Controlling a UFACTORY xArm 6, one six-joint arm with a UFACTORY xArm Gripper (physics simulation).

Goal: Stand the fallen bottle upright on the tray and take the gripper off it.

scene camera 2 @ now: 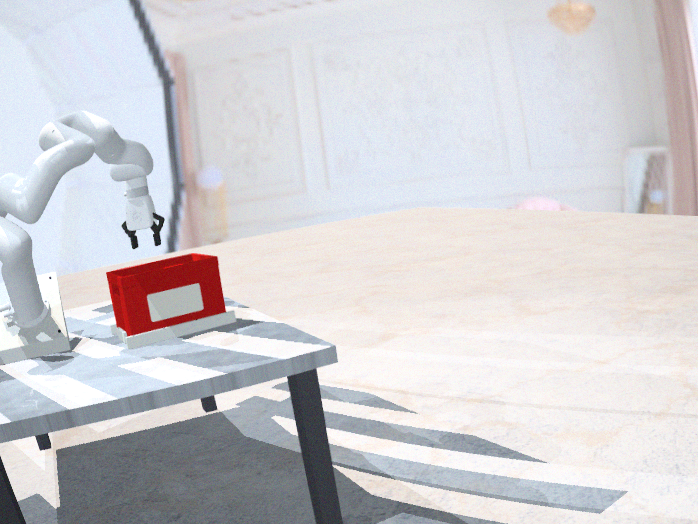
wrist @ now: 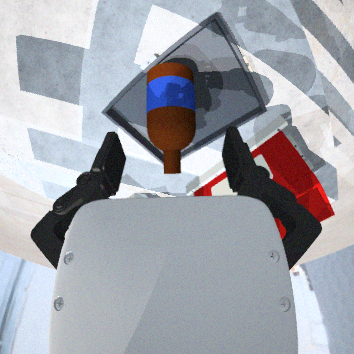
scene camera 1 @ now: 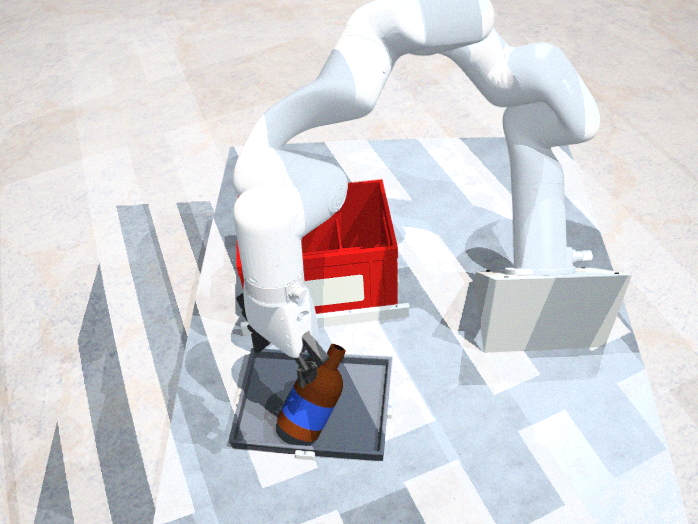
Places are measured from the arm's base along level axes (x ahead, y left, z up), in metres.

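Pixels of known places: gripper, fingertip midpoint: [scene camera 2: 146, 247] [wrist: 171, 141] [scene camera 1: 285, 363]; arm's base at its link origin: [scene camera 2: 29, 309] [scene camera 1: 540, 273].
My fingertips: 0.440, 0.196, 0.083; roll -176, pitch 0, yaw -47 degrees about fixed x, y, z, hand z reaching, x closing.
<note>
For each thing: its top centre in the pictures, then the offset to it from my fingertips, as dx, dy, dz. "pt": a spot on its surface instead.
- red crate at its top centre: [scene camera 1: 313, 220] [wrist: 269, 230] [scene camera 2: 158, 264] -0.051, -0.322, -0.025
- small pale block at a spot on its surface: [scene camera 1: 305, 455] pt -0.006, +0.053, -0.186
The brown bottle [scene camera 1: 309, 399] [wrist: 171, 117] with a blue label is tilted far over, not upright. Its base is at the front left of the dark tray [scene camera 1: 385, 403] [wrist: 240, 57]; its neck points to the back right in scene camera 1. I cannot tell whether its side touches the tray. My gripper [scene camera 1: 311, 363] [scene camera 2: 146, 245] [wrist: 171, 141] is wide open with nothing between its fingers. In the wrist view the fingers stand apart to the left and right of the bottle's shoulder and neck. In scene camera 1 a finger overlaps the shoulder. The bottle does not show in scene camera 2.
A red crate [scene camera 1: 383, 276] [scene camera 2: 129, 307] [wrist: 292, 162] with a pale label stands behind the tray, against pale rails [scene camera 1: 366, 314] [scene camera 2: 180, 331]. The robot's box-shaped base [scene camera 1: 549, 315] stands at the right in scene camera 1. A small pale block [scene camera 1: 305, 455] sits at the tray's front edge.
</note>
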